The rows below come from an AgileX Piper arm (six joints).
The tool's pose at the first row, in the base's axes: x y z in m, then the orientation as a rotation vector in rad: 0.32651 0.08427 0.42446 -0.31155 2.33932 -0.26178
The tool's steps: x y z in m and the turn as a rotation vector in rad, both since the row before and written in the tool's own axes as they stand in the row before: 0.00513 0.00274 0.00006 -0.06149 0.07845 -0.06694; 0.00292 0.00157 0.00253 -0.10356 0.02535 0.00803; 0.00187 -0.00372 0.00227 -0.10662 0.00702 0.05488; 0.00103 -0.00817 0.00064 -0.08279 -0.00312 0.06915; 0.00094 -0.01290 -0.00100 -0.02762 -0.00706 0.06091; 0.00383 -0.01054 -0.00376 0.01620 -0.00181 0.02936; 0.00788 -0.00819 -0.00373 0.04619 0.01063 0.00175; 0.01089 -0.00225 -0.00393 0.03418 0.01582 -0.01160
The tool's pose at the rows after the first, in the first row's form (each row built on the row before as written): 0.32261 0.08533 0.42028 -0.41707 2.42051 -0.23865; 0.32173 0.08559 0.41621 -0.45292 2.46624 -0.11599; 0.32277 0.08151 0.41403 -0.43025 2.49783 0.03673; 0.32489 0.07355 0.41350 -0.37723 2.51402 0.16863; 0.32754 0.06085 0.41331 -0.31075 2.51991 0.22840; 0.32532 0.04923 0.41319 -0.26714 2.52463 0.21960; 0.31889 0.03940 0.41094 -0.24839 2.53702 0.16073; 0.30837 0.03500 0.40793 -0.25184 2.55117 0.11121
